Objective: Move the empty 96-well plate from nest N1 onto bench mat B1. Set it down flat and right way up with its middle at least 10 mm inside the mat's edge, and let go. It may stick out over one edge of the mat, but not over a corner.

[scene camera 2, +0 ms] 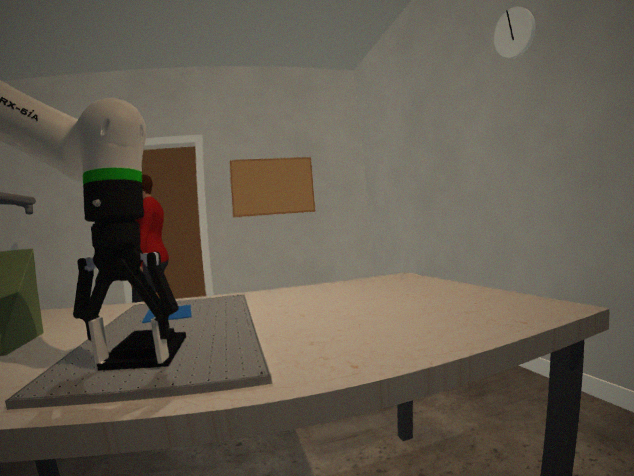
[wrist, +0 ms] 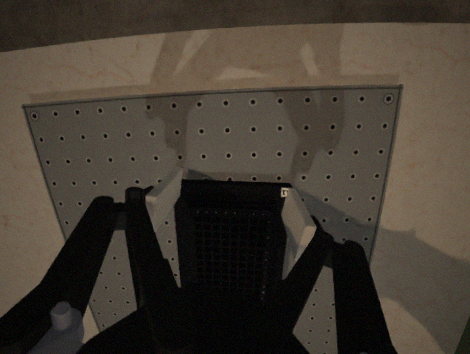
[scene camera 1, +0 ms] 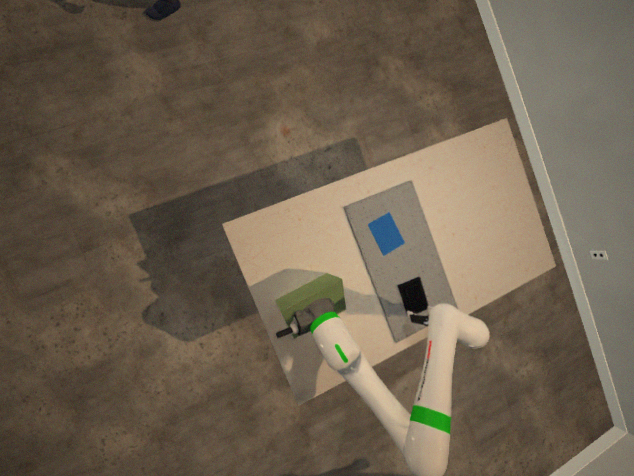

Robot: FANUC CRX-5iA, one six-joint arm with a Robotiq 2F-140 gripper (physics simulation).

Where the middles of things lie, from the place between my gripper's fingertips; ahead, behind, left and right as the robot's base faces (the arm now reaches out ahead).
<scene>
The black 96-well plate [scene camera 2: 139,344] lies 70 mm to the left of my hand and 10 mm above it. The rest, counted from my hand: blue bench mat B1 [scene camera 1: 384,229]: 50 mm behind, 410 mm to the left, 10 mm below; then black nest N1 [scene camera 2: 174,345]: 70 mm to the left, 10 mm below.
</scene>
